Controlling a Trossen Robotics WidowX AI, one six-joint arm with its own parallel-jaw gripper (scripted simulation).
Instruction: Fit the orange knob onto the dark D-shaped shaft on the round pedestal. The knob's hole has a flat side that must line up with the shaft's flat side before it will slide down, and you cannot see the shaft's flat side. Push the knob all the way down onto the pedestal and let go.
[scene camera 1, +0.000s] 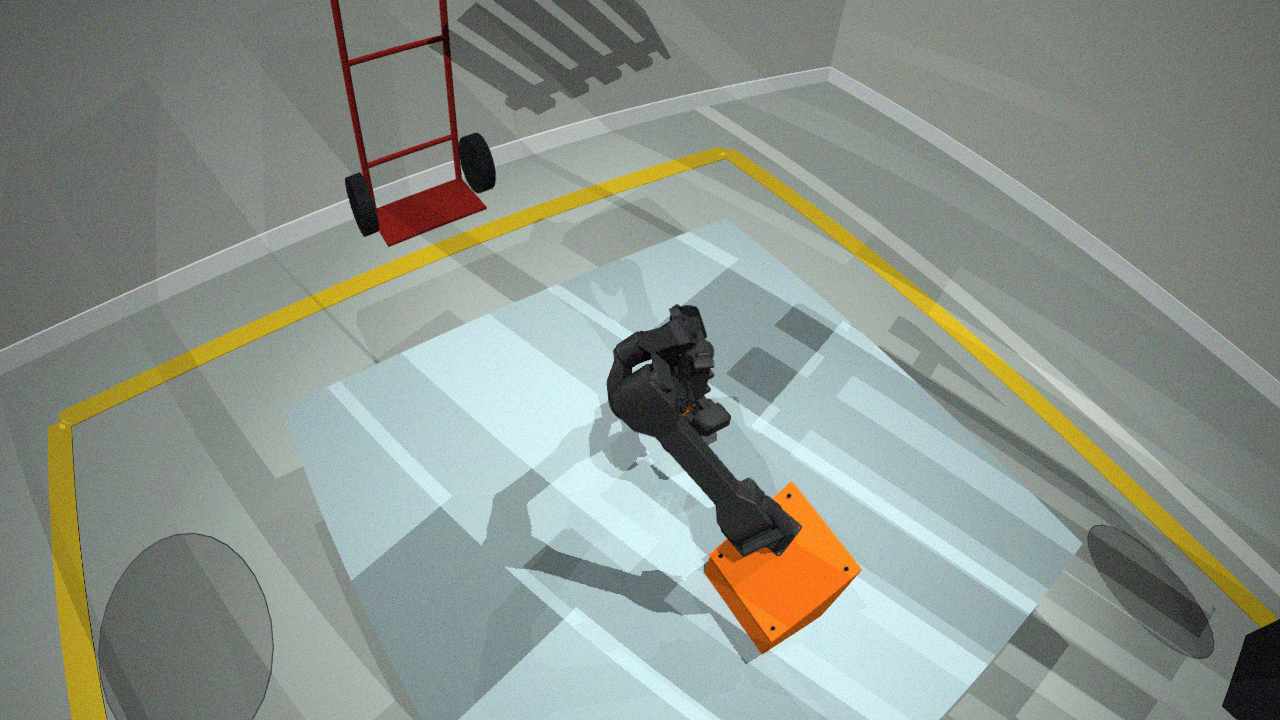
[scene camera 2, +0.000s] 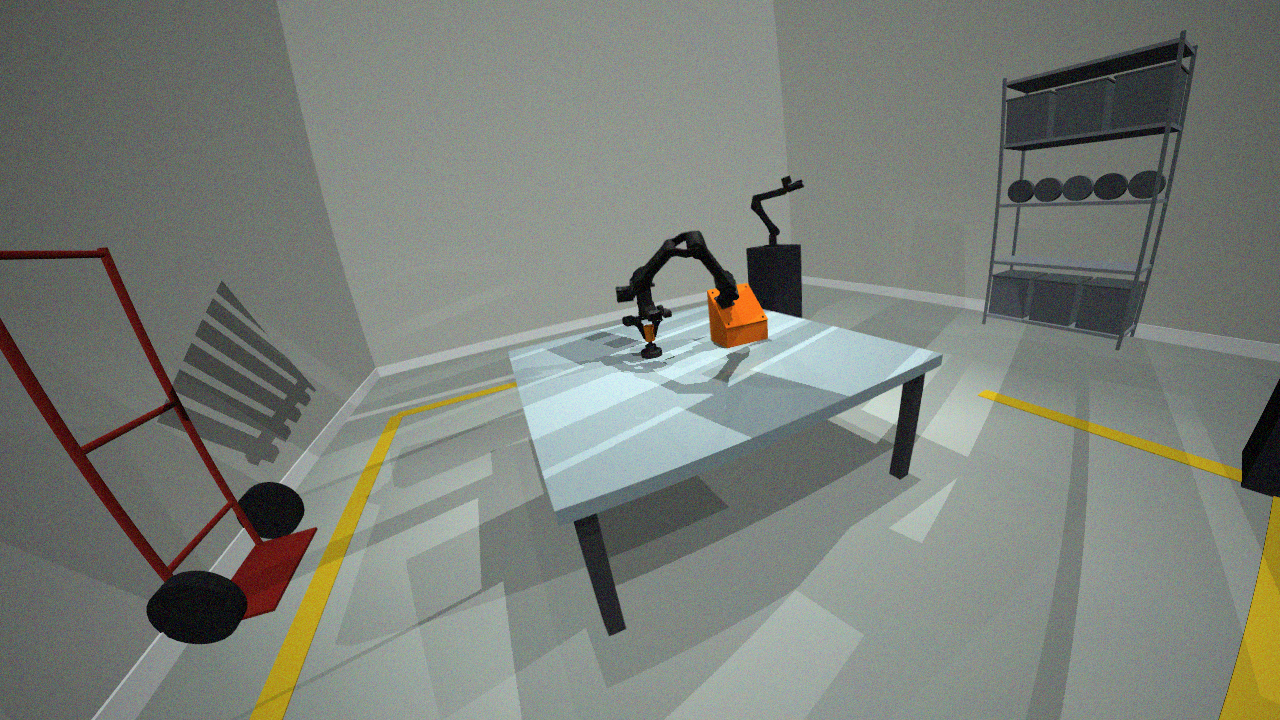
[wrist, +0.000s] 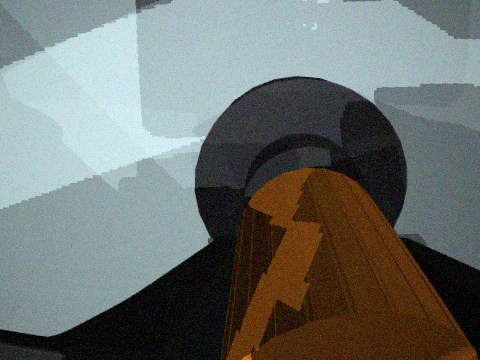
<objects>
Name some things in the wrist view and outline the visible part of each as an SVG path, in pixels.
The gripper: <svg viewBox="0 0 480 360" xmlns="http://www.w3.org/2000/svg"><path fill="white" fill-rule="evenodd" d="M400 237L412 253L413 259L420 265L421 271L427 275L428 280L431 280L437 295L444 300L444 304L463 329L468 341L475 347L477 359L480 360L480 269L475 269L472 265L468 267L467 264L452 259L451 256L445 256L439 251L433 251L427 245L416 243L409 237ZM236 236L216 237L195 255L169 269L160 279L153 280L148 287L104 313L101 312L84 323L67 329L67 332L45 337L0 329L0 360L220 360L227 325Z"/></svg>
An orange knob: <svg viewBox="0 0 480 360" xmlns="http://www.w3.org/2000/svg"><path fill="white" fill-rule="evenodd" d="M252 196L251 201L249 201L243 211L239 233L237 233L235 261L233 261L231 289L229 289L227 325L225 325L223 351L221 351L220 360L479 360L477 359L475 347L473 347L471 341L468 341L468 337L465 336L463 329L460 328L457 320L452 316L447 305L444 304L444 300L441 300L441 296L437 295L431 280L428 280L427 275L421 271L420 265L413 259L412 253L408 251L407 245L397 235L391 223L385 219L383 212L375 204L375 200L361 189L359 183L344 176L343 173L329 171L329 169L303 168L297 169L297 171L285 172L283 175L276 177L276 179L268 181L263 188L260 188Z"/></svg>
</objects>
